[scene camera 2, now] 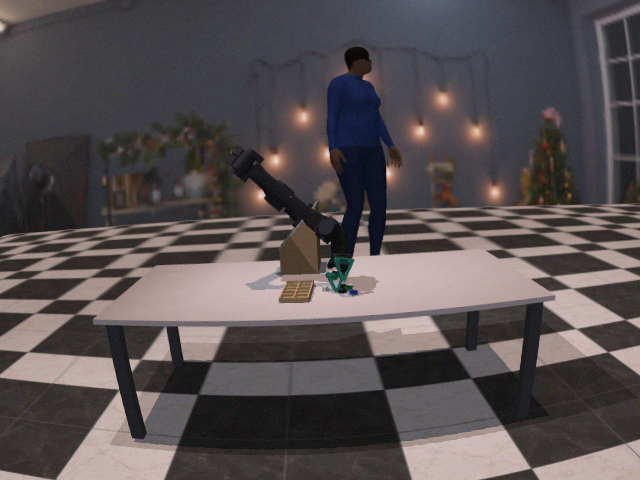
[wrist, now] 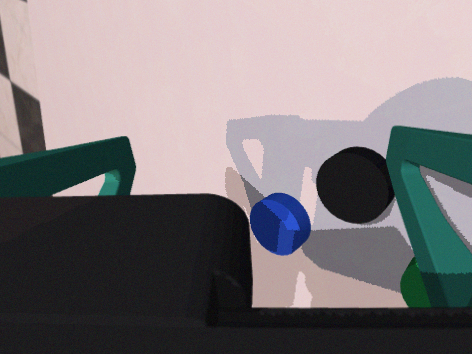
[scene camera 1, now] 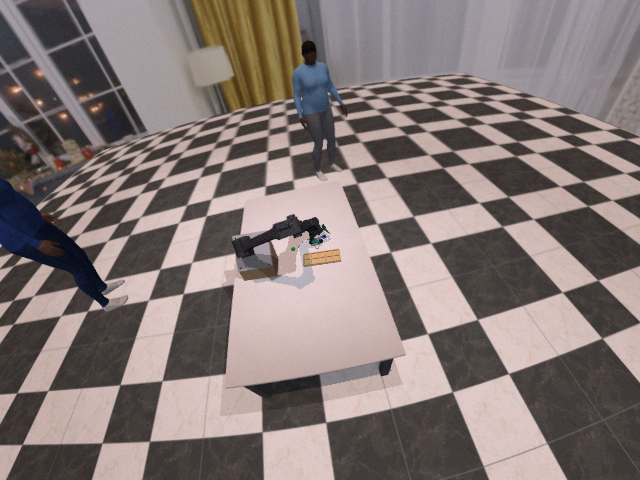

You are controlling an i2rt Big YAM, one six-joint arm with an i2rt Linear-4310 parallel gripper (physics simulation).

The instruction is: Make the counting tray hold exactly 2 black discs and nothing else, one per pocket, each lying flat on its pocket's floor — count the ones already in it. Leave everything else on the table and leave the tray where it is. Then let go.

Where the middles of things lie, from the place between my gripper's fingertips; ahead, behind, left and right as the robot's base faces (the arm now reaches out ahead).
My gripper is now 50 mm to the right of the blue disc [wrist: 279, 222] and 30 mm above it.
